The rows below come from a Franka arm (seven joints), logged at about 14 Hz.
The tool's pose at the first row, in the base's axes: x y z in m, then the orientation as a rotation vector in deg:
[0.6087, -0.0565, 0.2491, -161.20, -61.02, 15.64]
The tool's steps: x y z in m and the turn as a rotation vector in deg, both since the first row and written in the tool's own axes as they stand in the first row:
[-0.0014, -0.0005, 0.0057, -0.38, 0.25, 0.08]
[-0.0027, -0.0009, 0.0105, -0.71, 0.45, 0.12]
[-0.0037, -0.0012, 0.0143, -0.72, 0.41, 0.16]
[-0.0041, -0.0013, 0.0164, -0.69, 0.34, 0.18]
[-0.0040, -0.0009, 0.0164, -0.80, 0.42, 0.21]
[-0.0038, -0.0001, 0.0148, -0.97, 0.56, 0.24]
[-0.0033, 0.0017, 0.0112, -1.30, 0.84, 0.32]
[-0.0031, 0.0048, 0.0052, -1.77, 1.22, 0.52]
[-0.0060, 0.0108, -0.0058, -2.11, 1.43, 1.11]
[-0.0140, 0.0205, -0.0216, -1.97, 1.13, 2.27]
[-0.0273, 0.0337, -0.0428, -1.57, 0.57, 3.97]
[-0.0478, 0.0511, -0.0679, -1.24, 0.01, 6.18]
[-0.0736, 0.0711, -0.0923, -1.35, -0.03, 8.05]
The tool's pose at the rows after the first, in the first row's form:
[0.6061, -0.0568, 0.2438, -161.54, -61.02, 15.11]
[0.6039, -0.0571, 0.2393, -161.82, -61.07, 14.68]
[0.6022, -0.0574, 0.2358, -161.86, -61.03, 14.74]
[0.6014, -0.0575, 0.2338, -161.86, -61.00, 14.85]
[0.6017, -0.0577, 0.2337, -161.96, -60.99, 14.69]
[0.6027, -0.0582, 0.2351, -162.10, -60.99, 14.41]
[0.6050, -0.0594, 0.2383, -162.39, -60.97, 13.86]
[0.6084, -0.0619, 0.2436, -162.86, -60.81, 13.11]
[0.6125, -0.0688, 0.2536, -163.48, -60.09, 12.71]
[0.6161, -0.0821, 0.2683, -164.10, -58.47, 13.32]
[0.6193, -0.1019, 0.2884, -164.83, -56.03, 14.48]
[0.6207, -0.1297, 0.3124, -165.86, -52.89, 15.65]
[0.6197, -0.1629, 0.3359, -166.96, -50.27, 15.83]

